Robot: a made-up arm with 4 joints. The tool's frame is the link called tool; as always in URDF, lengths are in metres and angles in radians. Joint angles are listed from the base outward.
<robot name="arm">
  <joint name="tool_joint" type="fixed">
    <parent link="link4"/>
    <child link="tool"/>
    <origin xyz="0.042 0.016 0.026" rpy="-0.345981 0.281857 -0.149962"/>
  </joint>
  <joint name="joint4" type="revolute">
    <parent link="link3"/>
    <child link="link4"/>
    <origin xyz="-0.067 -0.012 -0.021"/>
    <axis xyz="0 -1 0"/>
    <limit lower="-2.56" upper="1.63"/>
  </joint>
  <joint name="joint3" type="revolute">
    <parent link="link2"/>
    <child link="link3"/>
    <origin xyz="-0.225 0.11 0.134"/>
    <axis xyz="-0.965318 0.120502 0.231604"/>
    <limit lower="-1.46" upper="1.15"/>
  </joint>
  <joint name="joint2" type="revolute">
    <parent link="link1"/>
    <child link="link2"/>
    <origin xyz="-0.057 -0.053 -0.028"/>
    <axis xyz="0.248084 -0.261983 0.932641"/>
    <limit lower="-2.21" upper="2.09"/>
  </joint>
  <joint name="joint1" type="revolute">
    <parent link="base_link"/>
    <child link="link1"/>
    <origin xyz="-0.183 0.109 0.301"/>
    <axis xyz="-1 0 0"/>
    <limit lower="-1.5" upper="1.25"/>
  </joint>
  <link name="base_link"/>
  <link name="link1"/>
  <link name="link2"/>
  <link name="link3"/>
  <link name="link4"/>
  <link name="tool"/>
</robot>
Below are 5 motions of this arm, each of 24 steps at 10 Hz.
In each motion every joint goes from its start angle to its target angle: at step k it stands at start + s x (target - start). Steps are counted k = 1, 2, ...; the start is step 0. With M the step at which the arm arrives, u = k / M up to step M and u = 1 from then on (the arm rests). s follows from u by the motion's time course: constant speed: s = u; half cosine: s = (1 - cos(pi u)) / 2; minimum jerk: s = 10 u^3 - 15 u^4 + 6 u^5.
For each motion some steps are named. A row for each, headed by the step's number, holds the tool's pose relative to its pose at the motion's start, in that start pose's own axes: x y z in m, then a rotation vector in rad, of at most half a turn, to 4 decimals.
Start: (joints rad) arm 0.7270 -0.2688 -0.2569 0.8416
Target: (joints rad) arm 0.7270 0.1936 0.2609 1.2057
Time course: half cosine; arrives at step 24
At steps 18, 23, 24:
18: -0.0112 -0.1374 -0.0135 0.1163 -0.4828 0.4474
23: -0.0095 -0.1604 -0.0203 0.1527 -0.5730 0.5160
24: -0.0094 -0.1611 -0.0206 0.1538 -0.5757 0.5180

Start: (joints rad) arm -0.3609 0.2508 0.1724 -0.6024
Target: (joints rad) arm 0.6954 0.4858 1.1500 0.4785
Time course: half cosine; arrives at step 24
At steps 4, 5, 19, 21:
4: -0.0033 -0.0013 0.0013 -0.1018 -0.0426 -0.0899
5: -0.0053 -0.0018 0.0022 -0.1594 -0.0666 -0.1352
19: -0.0538 0.0329 0.0259 -1.6814 -0.5628 -0.3342
21: -0.0573 0.0377 0.0269 -1.8103 -0.5823 -0.2704

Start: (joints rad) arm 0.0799 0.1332 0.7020 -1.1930
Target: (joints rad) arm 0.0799 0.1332 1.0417 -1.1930
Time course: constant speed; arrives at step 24
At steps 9, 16, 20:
9: 0.0006 -0.0065 -0.0028 -0.0426 0.0447 -0.1114
16: 0.0004 -0.0116 -0.0048 -0.0757 0.0795 -0.1981
20: 0.0001 -0.0145 -0.0059 -0.0946 0.0994 -0.2476

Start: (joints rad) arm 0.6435 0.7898 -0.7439 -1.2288
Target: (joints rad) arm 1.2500 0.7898 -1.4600 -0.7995
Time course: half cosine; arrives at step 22
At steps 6, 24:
6: -0.0107 0.0129 0.0129 0.0650 -0.0377 0.0149
24: -0.0363 0.0691 0.0837 0.4458 -0.2598 -0.0357

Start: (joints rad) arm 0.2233 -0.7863 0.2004 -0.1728
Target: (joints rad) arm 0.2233 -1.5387 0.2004 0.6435
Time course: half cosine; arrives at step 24
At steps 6, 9, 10, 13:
6: 0.0038 0.0200 0.0272 0.0257 -0.0349 -0.1129
9: 0.0120 0.0418 0.0570 0.0406 -0.0743 -0.2401
10: 0.0162 0.0500 0.0682 0.0425 -0.0895 -0.2889
13: 0.0333 0.0748 0.1024 0.0344 -0.1372 -0.4422

